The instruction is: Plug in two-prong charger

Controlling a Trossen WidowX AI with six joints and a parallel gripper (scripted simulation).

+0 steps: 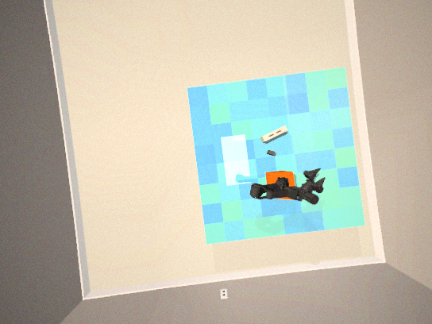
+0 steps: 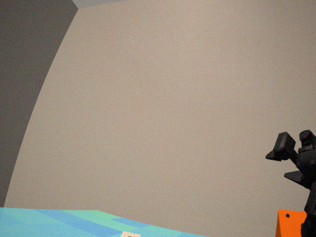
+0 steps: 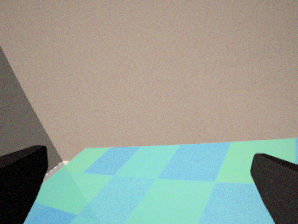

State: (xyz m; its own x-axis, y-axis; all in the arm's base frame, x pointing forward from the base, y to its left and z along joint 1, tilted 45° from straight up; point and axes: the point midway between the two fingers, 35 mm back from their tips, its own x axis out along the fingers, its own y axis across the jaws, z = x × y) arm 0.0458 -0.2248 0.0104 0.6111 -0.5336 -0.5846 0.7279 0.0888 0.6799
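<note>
Right now the dark grey charger is 17 cm ahead of my gripper tip, 23 cm to the left of it and 27 cm below it.
</note>
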